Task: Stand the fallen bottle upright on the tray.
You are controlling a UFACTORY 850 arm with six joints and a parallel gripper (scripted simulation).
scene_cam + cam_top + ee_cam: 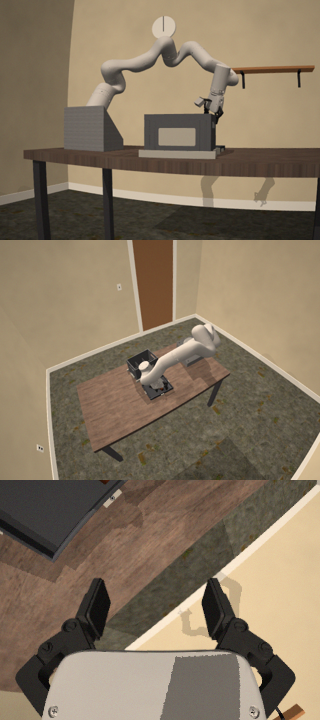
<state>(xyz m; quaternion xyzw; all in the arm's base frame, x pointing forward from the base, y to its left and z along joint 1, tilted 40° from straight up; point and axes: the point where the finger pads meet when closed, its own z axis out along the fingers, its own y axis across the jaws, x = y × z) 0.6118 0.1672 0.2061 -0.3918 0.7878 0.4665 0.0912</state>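
Now: the brown bottle 140 mm to the right of my hand, 120 mm below it and 50 mm behind it. The rest, counted from my hand: grey crate: 420 mm to the right, 80 mm below, 70 mm behind; dark tray: 160 mm below, 140 mm to the right, 50 mm behind.
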